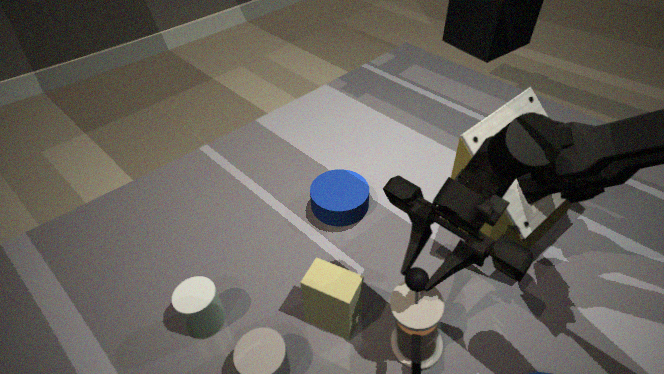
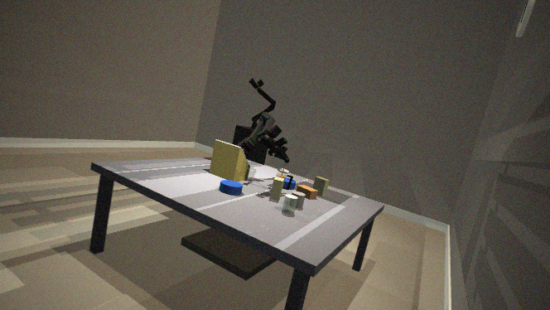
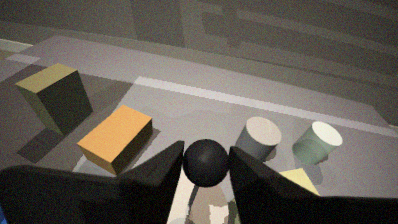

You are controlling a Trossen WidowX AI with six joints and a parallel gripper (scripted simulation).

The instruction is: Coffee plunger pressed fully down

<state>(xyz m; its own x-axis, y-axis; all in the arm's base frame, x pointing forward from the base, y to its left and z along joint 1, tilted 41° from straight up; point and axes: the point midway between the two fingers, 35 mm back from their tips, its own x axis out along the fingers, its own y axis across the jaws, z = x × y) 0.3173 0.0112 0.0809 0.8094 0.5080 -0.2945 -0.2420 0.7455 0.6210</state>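
Right now the coffee press is 10 mm behind my gripper tip, 10 mm to the left of it and 100 mm below it. Round my gripper tip: pale green cylinder 220 mm ahead, 230 mm to the right, 160 mm below; orange block 80 mm ahead, 160 mm to the left, 180 mm below.
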